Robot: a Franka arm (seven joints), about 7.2 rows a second.
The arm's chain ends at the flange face. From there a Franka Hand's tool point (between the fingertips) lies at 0.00 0.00 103.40 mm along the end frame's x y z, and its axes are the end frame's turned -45 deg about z.
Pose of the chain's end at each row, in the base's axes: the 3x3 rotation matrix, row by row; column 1 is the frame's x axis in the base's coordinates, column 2 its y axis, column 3 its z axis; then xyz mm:
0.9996, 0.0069, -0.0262; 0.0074, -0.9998, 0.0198; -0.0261, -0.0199, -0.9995; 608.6, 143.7, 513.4
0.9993, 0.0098, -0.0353; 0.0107, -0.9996, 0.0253; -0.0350, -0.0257, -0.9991; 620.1, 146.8, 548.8
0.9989, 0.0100, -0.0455; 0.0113, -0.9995, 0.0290; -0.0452, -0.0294, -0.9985; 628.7, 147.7, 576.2
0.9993, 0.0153, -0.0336; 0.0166, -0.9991, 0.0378; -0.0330, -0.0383, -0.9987; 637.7, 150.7, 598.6
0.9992, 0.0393, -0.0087; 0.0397, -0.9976, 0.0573; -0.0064, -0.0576, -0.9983; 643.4, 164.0, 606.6
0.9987, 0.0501, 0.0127; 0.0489, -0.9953, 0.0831; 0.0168, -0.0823, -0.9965; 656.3, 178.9, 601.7
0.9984, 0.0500, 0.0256; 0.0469, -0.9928, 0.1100; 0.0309, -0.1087, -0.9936; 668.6, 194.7, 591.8
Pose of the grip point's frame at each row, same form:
0.7019, 0.7117, -0.0262; 0.7122, -0.7017, 0.0198; -0.0044, -0.0325, -0.9995; 605.9, 145.7, 410.1
0.6997, 0.7135, -0.0353; 0.7144, -0.6993, 0.0253; -0.0066, -0.0429, -0.9991; 616.4, 149.4, 445.5
0.6993, 0.7134, -0.0455; 0.7147, -0.6988, 0.0290; -0.0112, -0.0528, -0.9985; 624.0, 150.7, 473.0
0.6958, 0.7174, -0.0336; 0.7182, -0.6947, 0.0378; 0.0037, -0.0504, -0.9987; 634.2, 154.6, 495.3
0.6788, 0.7343, -0.0087; 0.7335, -0.6773, 0.0573; 0.0362, -0.0453, -0.9983; 642.5, 169.9, 503.4
0.6708, 0.7416, 0.0127; 0.7384, -0.6692, 0.0831; 0.0701, -0.0463, -0.9965; 657.6, 187.5, 498.7
0.6706, 0.7413, 0.0256; 0.7352, -0.6689, 0.1100; 0.0987, -0.0550, -0.9936; 671.2, 206.1, 489.1

